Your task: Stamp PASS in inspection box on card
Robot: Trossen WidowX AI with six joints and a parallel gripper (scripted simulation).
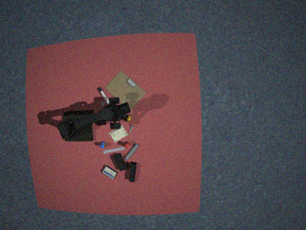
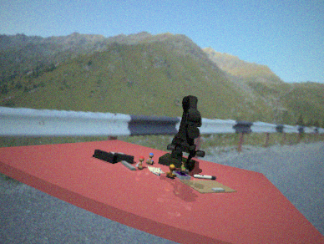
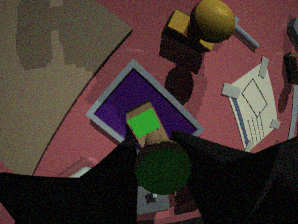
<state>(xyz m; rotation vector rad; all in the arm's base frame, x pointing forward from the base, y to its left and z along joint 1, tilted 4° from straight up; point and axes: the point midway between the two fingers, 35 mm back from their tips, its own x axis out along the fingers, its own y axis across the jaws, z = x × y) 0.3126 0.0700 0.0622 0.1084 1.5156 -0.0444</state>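
The purple ink pad is 50 mm below my gripper tip. Also, from my gripper tip: green-knobbed PASS stamp: right at my gripper tip; then white inspection card: 140 mm to the right, 50 mm below, 20 mm behind; then yellow-knobbed stamp: 70 mm ahead, 50 mm to the right, 30 mm below.
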